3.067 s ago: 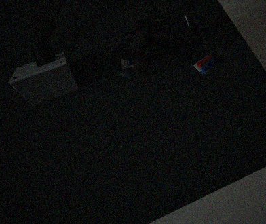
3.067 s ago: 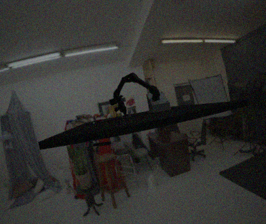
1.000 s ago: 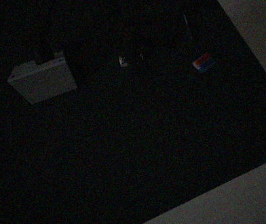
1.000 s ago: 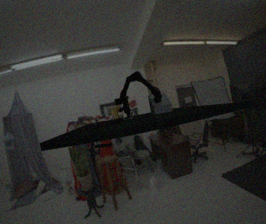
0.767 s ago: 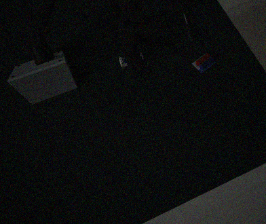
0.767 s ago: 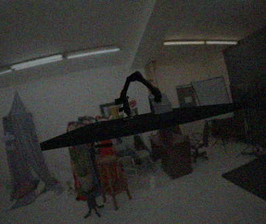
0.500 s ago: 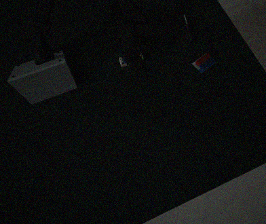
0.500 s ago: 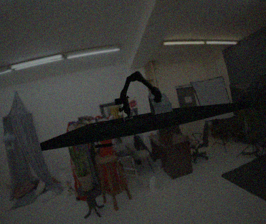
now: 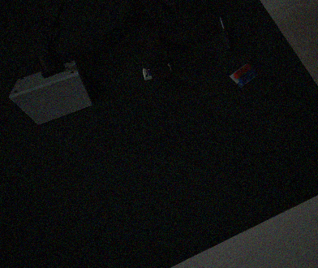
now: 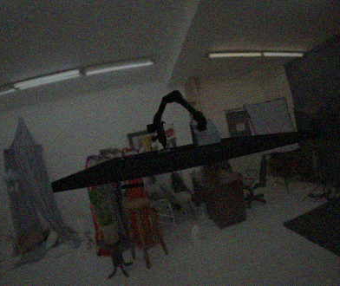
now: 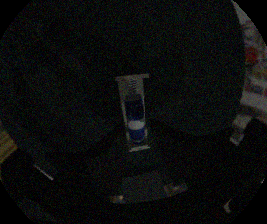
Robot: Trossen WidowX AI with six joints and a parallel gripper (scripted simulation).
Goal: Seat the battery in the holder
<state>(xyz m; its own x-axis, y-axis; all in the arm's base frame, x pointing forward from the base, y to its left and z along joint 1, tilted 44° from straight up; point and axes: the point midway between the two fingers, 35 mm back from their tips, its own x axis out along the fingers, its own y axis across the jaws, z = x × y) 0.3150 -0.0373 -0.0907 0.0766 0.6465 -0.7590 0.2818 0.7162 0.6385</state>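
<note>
Right now my gripper tip is right at the battery. The rest, counted from my gripper tip: blister card: 28 cm ahead, 17 cm to the right, 1 cm below.
</note>
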